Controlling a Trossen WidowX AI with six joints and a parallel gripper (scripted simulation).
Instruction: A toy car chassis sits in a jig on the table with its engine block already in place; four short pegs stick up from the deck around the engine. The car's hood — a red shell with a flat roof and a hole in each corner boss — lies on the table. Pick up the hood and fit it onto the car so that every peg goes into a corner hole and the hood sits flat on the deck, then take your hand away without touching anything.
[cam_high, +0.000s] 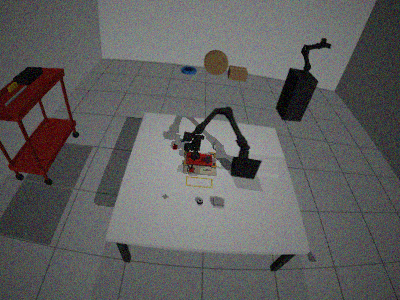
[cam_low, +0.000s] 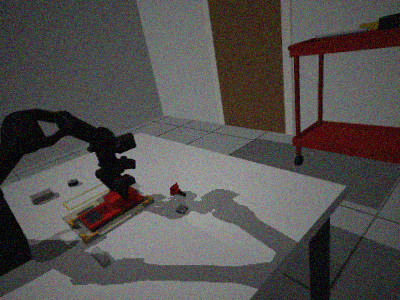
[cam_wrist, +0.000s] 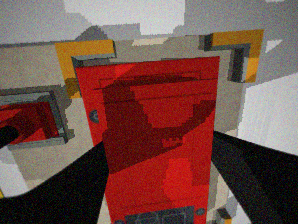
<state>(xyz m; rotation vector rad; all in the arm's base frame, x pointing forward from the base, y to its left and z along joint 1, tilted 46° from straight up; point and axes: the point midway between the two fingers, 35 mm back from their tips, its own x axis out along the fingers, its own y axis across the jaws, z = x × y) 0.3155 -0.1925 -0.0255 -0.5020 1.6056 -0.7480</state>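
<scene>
The red hood lies 1 cm above my gripper tip.
</scene>
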